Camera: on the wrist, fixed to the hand. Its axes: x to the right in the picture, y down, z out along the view.
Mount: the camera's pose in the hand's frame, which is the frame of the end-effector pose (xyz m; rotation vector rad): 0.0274 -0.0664 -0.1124 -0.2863 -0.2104 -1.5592
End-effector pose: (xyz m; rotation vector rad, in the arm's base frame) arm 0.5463 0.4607 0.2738 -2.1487 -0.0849 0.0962
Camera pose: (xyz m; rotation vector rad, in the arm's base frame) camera 0.5835 0.4063 0.3898 -1.7642 -1.8816 -0.6177
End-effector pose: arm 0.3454 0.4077 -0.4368 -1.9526 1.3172 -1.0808
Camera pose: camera 0.2882 0.4070 -0.3163 2.6611 0.4052 0.9788
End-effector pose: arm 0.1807 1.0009 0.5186 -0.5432 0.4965 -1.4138
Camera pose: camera 0.0619 0.9620 0.4721 -1.4621 0.0012 -2.7051
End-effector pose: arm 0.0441 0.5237 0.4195 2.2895 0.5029 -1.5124
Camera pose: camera 0.1127 0.6377 0.4294 -1.0638 -2.1512 1.5913
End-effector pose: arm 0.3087 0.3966 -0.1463 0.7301 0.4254 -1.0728
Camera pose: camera 0.2640 0.4412 -0.2638 -0.1321 0.9860 -2.4278
